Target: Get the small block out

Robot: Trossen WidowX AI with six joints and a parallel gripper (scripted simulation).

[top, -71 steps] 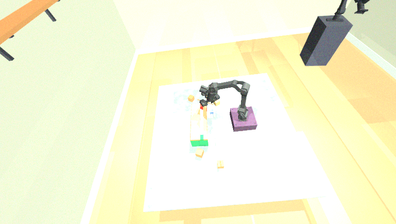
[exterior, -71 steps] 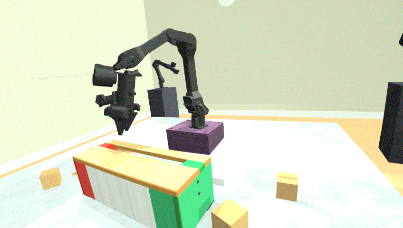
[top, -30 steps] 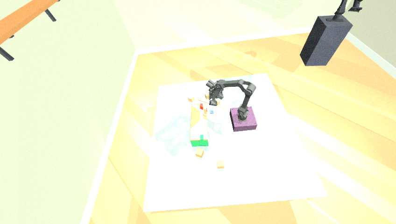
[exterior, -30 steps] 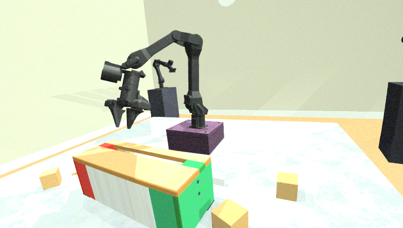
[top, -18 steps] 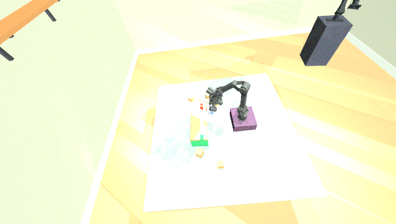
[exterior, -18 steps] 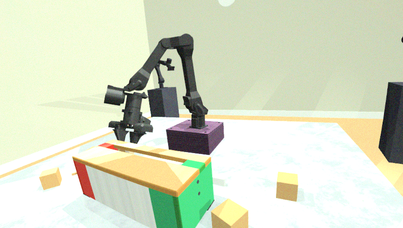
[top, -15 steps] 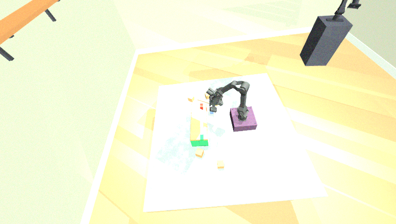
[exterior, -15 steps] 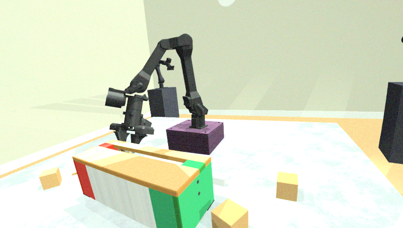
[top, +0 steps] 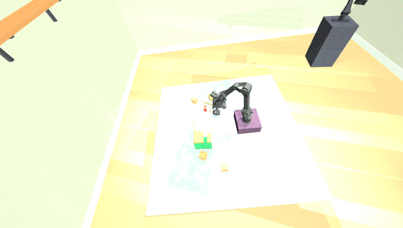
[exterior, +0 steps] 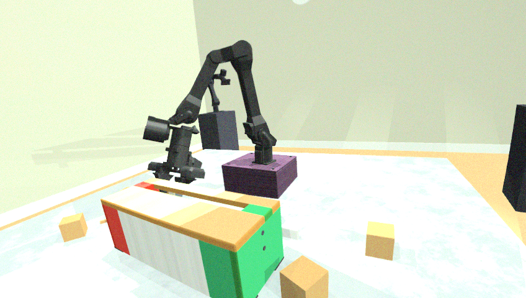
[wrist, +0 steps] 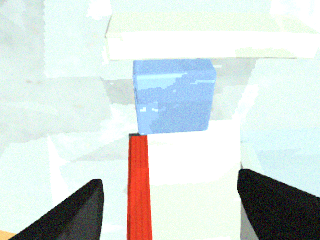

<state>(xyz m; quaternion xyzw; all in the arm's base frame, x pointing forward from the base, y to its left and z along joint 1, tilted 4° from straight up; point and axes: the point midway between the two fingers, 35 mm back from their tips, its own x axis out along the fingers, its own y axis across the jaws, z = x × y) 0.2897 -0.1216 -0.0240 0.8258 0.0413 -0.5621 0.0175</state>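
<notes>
Right now my gripper tip is 20 mm past the blue block and 40 mm above it. From my gripper tip the other things lie so: long box: 40 mm ahead, 180 mm to the left, 10 mm above; then thin stick: 50 mm ahead, 140 mm to the right, 50 mm below.
</notes>
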